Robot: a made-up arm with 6 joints. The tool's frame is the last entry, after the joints. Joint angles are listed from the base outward. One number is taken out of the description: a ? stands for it. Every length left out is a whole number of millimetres.
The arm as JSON. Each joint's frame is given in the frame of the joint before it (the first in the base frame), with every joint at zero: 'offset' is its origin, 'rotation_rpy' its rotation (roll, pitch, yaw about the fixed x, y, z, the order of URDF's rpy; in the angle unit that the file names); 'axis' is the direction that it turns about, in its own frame. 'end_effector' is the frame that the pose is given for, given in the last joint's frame.
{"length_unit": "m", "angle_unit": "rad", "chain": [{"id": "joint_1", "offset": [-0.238, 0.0, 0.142], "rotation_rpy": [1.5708, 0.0, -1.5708], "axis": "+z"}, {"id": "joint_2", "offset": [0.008, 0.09, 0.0], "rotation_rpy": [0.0, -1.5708, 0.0], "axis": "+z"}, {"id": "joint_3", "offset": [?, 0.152, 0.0], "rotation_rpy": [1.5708, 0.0, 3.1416], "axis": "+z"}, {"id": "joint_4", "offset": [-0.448, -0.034, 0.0], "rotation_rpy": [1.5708, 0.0, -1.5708], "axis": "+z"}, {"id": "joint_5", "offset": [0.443, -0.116, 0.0], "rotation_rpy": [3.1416, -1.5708, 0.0], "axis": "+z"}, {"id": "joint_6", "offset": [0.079, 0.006, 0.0], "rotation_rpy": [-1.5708, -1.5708, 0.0], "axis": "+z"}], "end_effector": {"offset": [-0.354, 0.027, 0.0], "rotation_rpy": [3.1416, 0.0, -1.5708]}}
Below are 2 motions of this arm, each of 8 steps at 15 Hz.
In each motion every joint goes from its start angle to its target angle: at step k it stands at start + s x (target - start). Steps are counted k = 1, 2, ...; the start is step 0. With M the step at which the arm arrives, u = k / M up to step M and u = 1 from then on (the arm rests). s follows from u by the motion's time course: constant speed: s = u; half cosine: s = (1 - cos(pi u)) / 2; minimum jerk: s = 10 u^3 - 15 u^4 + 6 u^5.
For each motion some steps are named. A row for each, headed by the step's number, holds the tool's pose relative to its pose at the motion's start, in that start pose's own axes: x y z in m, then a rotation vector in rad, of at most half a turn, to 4 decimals.
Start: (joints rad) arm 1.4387 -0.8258 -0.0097 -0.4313 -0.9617 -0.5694
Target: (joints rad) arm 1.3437 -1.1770 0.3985 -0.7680 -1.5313 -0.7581
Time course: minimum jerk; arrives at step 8
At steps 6, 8:
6: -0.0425 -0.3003 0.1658 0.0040 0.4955 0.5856
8: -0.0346 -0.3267 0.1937 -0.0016 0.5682 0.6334

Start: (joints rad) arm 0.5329 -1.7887 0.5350 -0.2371 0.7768 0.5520
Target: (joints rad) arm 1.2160 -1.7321 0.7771 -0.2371 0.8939 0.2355
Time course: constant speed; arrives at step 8
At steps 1, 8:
1: 0.0195 -0.0170 -0.0158 0.0751 0.0543 0.1048
8: 0.1678 -0.0922 -0.2002 0.6823 0.3610 0.7992

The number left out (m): -0.107
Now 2 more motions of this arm.
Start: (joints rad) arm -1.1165 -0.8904 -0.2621 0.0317 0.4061 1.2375
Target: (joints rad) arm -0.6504 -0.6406 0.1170 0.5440 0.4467 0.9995
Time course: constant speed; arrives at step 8
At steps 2, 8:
2: 0.0083 0.0769 0.0390 -0.0597 -0.1090 0.3167
8: -0.0745 0.2799 0.1133 -0.1888 -0.4333 1.2686

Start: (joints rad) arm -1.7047 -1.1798 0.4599 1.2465 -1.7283 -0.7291
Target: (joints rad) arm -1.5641 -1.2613 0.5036 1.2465 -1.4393 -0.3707
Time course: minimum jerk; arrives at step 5
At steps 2, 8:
2: 0.0514 -0.0041 -0.0331 -0.0928 -0.1169 -0.1401
8: 0.1677 -0.0460 -0.0635 -0.2550 -0.4008 -0.4329

